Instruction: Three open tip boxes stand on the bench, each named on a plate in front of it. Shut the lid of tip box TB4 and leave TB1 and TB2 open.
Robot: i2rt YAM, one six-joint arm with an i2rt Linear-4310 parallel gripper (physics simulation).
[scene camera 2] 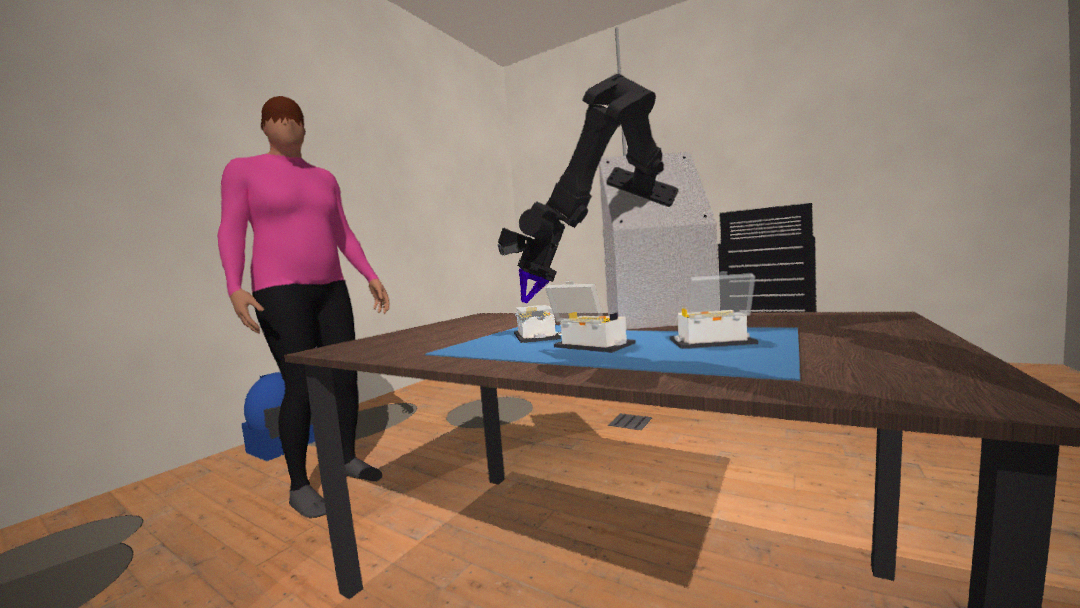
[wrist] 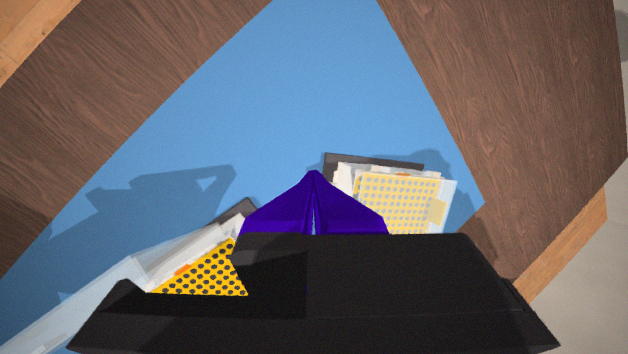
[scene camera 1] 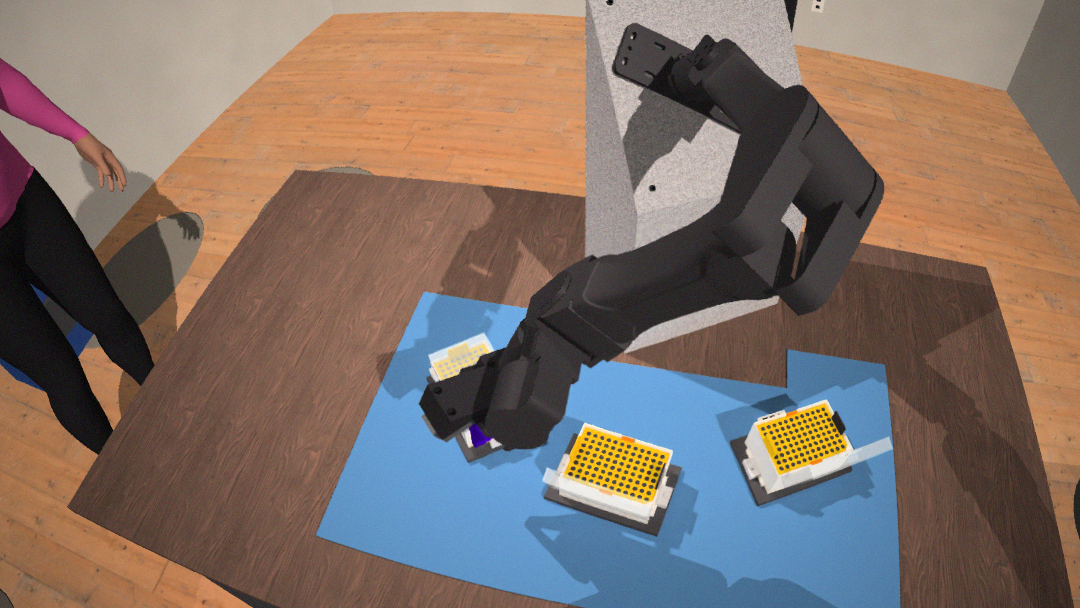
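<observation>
Tip box TB4 stands at the mat's left end in both scene views, partly behind the gripper in scene view 1. Its clear lid lies down over the yellow tip rack; I cannot tell whether it is fully seated. The middle box and the right box have their lids up. I cannot read which is TB1 or TB2. My gripper is shut and empty, its purple tips a little above TB4 in scene view 2.
The boxes stand on dark bases on a blue mat on the wooden table. The middle box's raised lid is close beside TB4. A person stands beyond the table's left end.
</observation>
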